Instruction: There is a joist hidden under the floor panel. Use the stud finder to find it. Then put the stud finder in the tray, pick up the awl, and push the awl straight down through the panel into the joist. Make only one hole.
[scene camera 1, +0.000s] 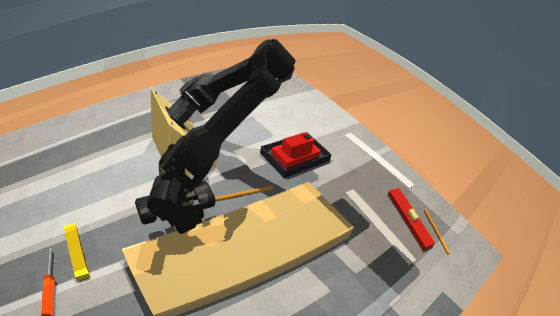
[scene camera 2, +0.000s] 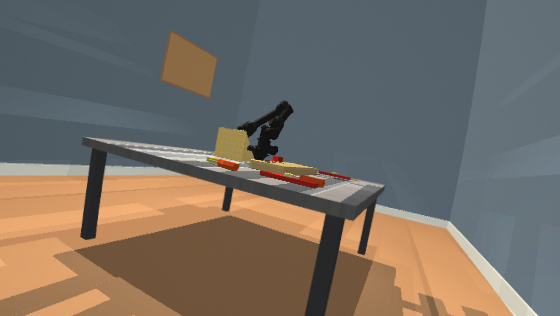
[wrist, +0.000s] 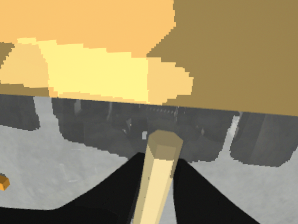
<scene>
In view: the gripper (scene camera 1: 175, 224), a red stud finder (scene camera 1: 299, 148), a red level (scene camera 1: 399, 200), a yellow bar (scene camera 1: 80, 269) and a dark tray (scene camera 1: 265, 151).
The gripper also shows in the wrist view (wrist: 159, 162). The wrist view misses the red stud finder: it is out of frame. The wrist view does not show the yellow bar: it is out of frame.
</scene>
